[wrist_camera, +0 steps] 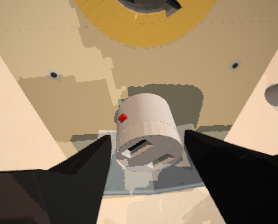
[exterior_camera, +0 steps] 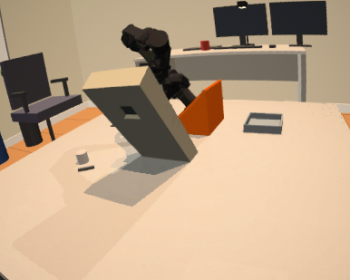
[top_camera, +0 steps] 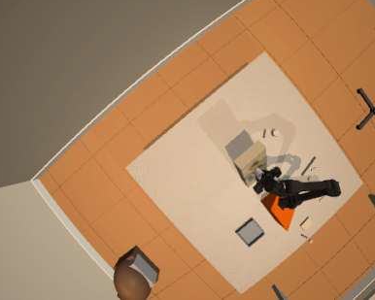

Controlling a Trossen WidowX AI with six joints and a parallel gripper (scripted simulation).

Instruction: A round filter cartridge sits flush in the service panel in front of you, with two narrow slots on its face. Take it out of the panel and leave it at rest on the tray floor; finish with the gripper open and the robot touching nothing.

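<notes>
My gripper tip is now right at the round filter cartridge. The rest, counted from my gripper tip: grey tray (330 mm behind, 310 mm to the left, 170 mm below); beige service panel (40 mm ahead, 20 mm below, 10 mm to the right).
</notes>
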